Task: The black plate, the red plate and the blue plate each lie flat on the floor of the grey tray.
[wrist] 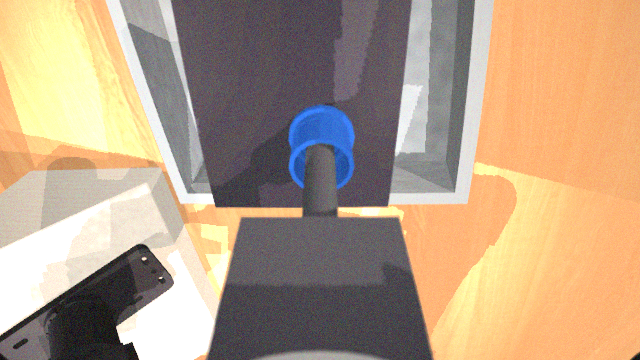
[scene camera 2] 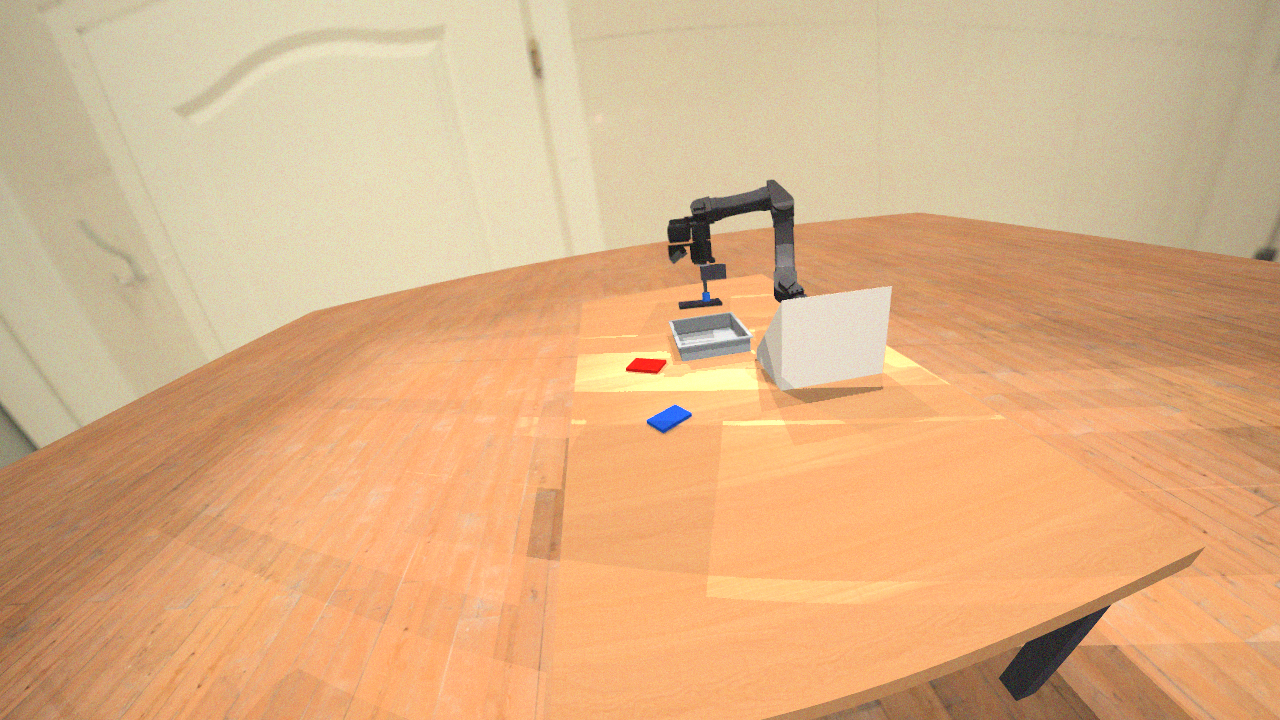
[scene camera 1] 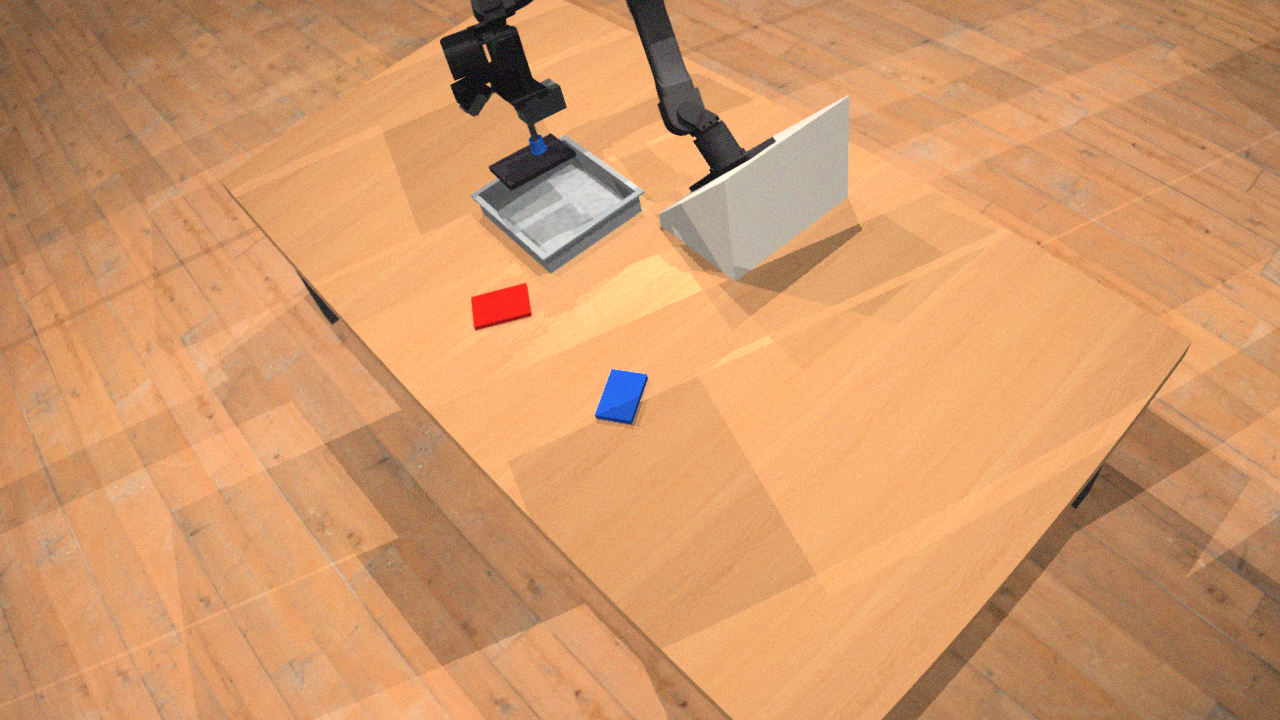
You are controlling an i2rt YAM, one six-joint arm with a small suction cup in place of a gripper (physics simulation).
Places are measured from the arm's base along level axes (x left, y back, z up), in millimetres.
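Where they show: hand at its tool point: [wrist: 320, 123] [scene camera 2: 706, 303] [scene camera 1: 540, 155]; arm's base at its link origin: [wrist: 79, 314] [scene camera 2: 805, 325] [scene camera 1: 732, 167].
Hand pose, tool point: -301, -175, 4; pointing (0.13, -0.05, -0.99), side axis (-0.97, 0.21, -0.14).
Each offset is from my tool point to the top centre of the thing, as dx, dy, dz. Level surfaces: height alone.
My suction cup [scene camera 1: 537, 145] [scene camera 2: 706, 297] [wrist: 321, 145] is blue and holds the black plate {+5, -24, +19} [scene camera 1: 519, 167] [scene camera 2: 689, 305] [wrist: 260, 65] by its top face. The plate hangs roughly level above the grey tray {+26, -10, -71} [scene camera 1: 597, 233] [scene camera 2: 713, 351] [wrist: 476, 100], apart from it in the second scene view. Part of the tray floor is hidden below the plate. The red plate {+118, -233, -111} [scene camera 1: 501, 306] [scene camera 2: 646, 365] lies flat on the table beside the tray. The blue plate {+417, -232, -111} [scene camera 1: 621, 396] [scene camera 2: 669, 418] lies flat on the table, farther from the tray than the red plate.
A white wedge-shaped block [scene camera 1: 787, 197] [scene camera 2: 832, 340] [wrist: 125, 200] stands beside the tray, close to the arm's base [scene camera 1: 729, 165] [wrist: 90, 310]. It rises well above the tray's rim. The wooden table {dz -121} [scene camera 1: 895, 402] [scene camera 2: 850, 519] has its long edge on the side of the red and blue plates.
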